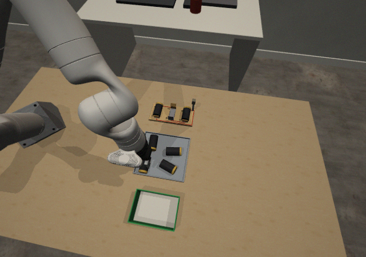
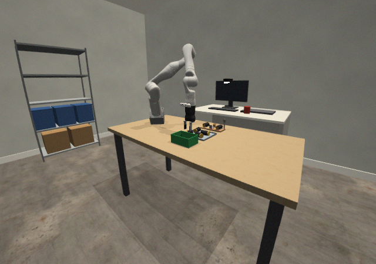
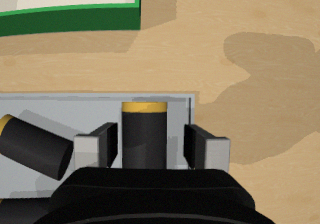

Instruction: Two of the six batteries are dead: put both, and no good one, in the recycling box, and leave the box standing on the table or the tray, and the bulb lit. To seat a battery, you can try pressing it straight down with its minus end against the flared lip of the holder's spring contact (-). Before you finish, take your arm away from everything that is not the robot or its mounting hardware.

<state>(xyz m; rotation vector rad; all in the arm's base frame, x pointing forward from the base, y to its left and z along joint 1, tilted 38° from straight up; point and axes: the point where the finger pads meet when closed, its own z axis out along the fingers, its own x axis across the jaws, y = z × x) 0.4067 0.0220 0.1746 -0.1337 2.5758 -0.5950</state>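
My gripper is now 60 mm short of the grey tray, 60 mm to the right of it and 60 mm above it. Also, from my hand: green recycling box 80 mm ahead, 130 mm to the right, 40 mm below.
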